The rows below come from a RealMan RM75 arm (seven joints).
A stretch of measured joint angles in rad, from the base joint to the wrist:
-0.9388, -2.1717, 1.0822, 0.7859, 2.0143, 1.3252, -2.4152
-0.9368, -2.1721, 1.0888, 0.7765, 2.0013, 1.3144, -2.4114
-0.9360, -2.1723, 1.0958, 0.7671, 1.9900, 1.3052, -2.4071
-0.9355, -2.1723, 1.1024, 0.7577, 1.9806, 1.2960, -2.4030
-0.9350, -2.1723, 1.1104, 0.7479, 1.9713, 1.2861, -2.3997
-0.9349, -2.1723, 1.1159, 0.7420, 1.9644, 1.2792, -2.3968
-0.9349, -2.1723, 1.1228, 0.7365, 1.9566, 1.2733, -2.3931
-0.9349, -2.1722, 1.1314, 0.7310, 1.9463, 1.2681, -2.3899
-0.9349, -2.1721, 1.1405, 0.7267, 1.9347, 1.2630, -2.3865
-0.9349, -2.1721, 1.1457, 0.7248, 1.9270, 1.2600, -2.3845
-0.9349, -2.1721, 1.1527, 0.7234, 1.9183, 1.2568, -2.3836
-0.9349, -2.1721, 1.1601, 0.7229, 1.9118, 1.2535, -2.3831
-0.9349, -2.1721, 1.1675, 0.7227, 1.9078, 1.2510, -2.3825
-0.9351, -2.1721, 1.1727, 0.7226, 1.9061, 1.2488, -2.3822
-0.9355, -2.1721, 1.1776, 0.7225, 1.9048, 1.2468, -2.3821
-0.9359, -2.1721, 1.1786, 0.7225, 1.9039, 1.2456, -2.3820
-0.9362, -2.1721, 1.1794, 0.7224, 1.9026, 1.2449, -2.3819
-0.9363, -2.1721, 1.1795, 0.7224, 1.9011, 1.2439, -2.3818
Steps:
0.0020, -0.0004, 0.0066, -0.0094, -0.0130, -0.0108, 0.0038
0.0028, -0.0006, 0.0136, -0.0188, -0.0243, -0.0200, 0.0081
0.0033, -0.0006, 0.0202, -0.0282, -0.0337, -0.0292, 0.0122
0.0038, -0.0006, 0.0282, -0.0380, -0.0430, -0.0391, 0.0155
0.0039, -0.0006, 0.0337, -0.0439, -0.0499, -0.0460, 0.0184
0.0039, -0.0006, 0.0406, -0.0494, -0.0577, -0.0519, 0.0221
0.0039, -0.0005, 0.0492, -0.0549, -0.0680, -0.0571, 0.0253
0.0039, -0.0004, 0.0583, -0.0592, -0.0796, -0.0622, 0.0287
0.0039, -0.0004, 0.0635, -0.0611, -0.0873, -0.0652, 0.0307
0.0039, -0.0004, 0.0705, -0.0625, -0.0960, -0.0684, 0.0316
0.0039, -0.0004, 0.0779, -0.0630, -0.1025, -0.0717, 0.0321
0.0039, -0.0004, 0.0853, -0.0632, -0.1065, -0.0742, 0.0327
0.0037, -0.0004, 0.0905, -0.0633, -0.1082, -0.0764, 0.0330
0.0033, -0.0004, 0.0954, -0.0634, -0.1095, -0.0784, 0.0331
0.0029, -0.0004, 0.0964, -0.0634, -0.1104, -0.0796, 0.0332
0.0026, -0.0004, 0.0972, -0.0635, -0.1117, -0.0803, 0.0333
0.0025, -0.0004, 0.0973, -0.0635, -0.1132, -0.0813, 0.0334

